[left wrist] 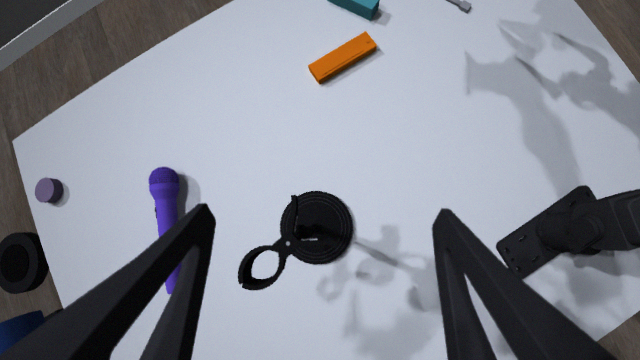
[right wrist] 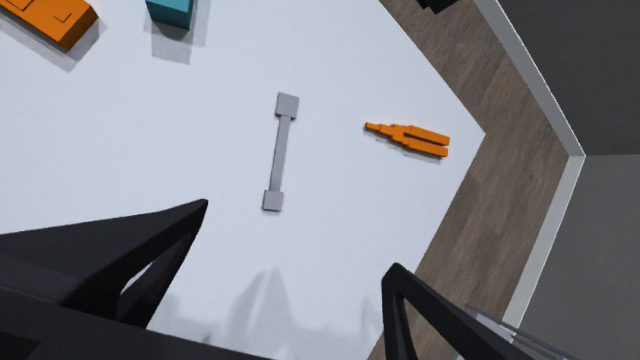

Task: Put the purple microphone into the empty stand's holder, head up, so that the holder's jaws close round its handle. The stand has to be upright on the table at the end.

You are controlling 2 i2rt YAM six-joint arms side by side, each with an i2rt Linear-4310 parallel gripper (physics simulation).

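Frame: origin at the left arm's base, x right, y back, z down, level; metres.
Seen in the pictures: left gripper, fingertip midpoint: (left wrist: 321, 214); right gripper, fingertip midpoint: (right wrist: 303, 243); right arm's base, link origin: (left wrist: 550, 230).
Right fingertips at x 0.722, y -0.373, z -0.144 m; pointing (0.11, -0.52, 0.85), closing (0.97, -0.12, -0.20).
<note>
Pixels of each thing's top centre, then the offset from my right fingertips to it. "pt": a spot on its surface instead. Level surfaces: height alone.
- purple microphone, top centre: (left wrist: 157, 230) dx -0.685, dy +0.003, dz +0.094 m
- white table, surface height: dz +0.144 m
- orange block, top centre: (left wrist: 342, 54) dx -0.248, dy -0.067, dz +0.126 m
- teal block, surface spot: (right wrist: 171, 11) pt dx -0.136, dy -0.108, dz +0.120 m
- grey wrench-like bar, top centre: (right wrist: 281, 151) dx -0.001, dy -0.059, dz +0.137 m
- orange pliers, top centre: (right wrist: 412, 136) dx +0.133, dy -0.158, dz +0.134 m
- mauve cylinder, top centre: (left wrist: 44, 190) dx -0.876, dy -0.227, dz +0.125 m
The purple microphone (left wrist: 165, 200) lies on the white table (left wrist: 240, 125) (right wrist: 215, 150) in the left wrist view, its head away from the gripper; the left finger hides part of its handle. The black stand (left wrist: 327, 220) stands upright to the right of it, seen from above, with its round base flat on the table. Its empty holder ring (left wrist: 245, 269) reaches toward the microphone's side. My left gripper (left wrist: 321, 214) is open and empty, high above the stand. My right gripper (right wrist: 303, 243) is open and empty above the table; neither microphone nor stand shows in the right wrist view.
An orange block (left wrist: 344, 57) (right wrist: 50, 20), a teal block (left wrist: 357, 6) (right wrist: 171, 11), a grey wrench-like bar (right wrist: 280, 152) and orange pliers (right wrist: 410, 140) lie on the table. A mauve cylinder (left wrist: 48, 190) is near the left edge. A black arm base (left wrist: 565, 230) is at the right.
</note>
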